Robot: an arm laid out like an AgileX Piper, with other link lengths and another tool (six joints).
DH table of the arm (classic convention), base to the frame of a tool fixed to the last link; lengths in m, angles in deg. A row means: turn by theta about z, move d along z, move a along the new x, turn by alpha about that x. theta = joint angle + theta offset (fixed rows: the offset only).
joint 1: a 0  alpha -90  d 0.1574  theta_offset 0
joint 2: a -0.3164  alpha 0  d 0  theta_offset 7.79
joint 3: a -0.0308  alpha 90  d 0  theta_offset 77.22
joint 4: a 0  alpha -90  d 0.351  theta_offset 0
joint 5: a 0  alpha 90  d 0  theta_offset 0
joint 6: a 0.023  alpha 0  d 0  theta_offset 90
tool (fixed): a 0  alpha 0  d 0.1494  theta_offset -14.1
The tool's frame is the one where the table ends.
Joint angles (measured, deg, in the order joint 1, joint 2, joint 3, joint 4, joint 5, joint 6), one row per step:
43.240 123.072 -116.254 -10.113 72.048 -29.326
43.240 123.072 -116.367 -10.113 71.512 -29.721
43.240 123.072 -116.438 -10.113 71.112 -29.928
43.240 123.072 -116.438 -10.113 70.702 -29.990
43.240 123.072 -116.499 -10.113 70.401 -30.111
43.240 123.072 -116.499 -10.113 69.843 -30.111
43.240 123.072 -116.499 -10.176 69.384 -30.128
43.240 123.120 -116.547 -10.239 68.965 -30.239
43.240 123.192 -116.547 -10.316 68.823 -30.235
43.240 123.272 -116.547 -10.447 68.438 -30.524
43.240 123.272 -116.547 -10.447 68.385 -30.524
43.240 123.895 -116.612 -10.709 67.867 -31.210
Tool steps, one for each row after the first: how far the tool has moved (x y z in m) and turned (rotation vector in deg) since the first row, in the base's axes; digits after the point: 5 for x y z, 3 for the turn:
0.00110 0.00100 0.00102 0.314 -0.493 0.467
0.00191 0.00176 0.00171 0.566 -0.847 0.732
0.00263 0.00249 0.00194 0.823 -1.146 0.862
0.00325 0.00309 0.00252 1.027 -1.417 1.028
0.00424 0.00411 0.00287 1.403 -1.818 1.125
0.00515 0.00482 0.00317 1.660 -2.191 1.224
0.00613 0.00557 0.00327 1.859 -2.545 1.404
0.00662 0.00578 0.00262 1.851 -2.645 1.430
0.00761 0.00624 0.00203 1.861 -2.977 1.776
0.00770 0.00634 0.00207 1.896 -3.015 1.785
0.00998 0.00746 -0.00369 1.441 -3.212 2.540

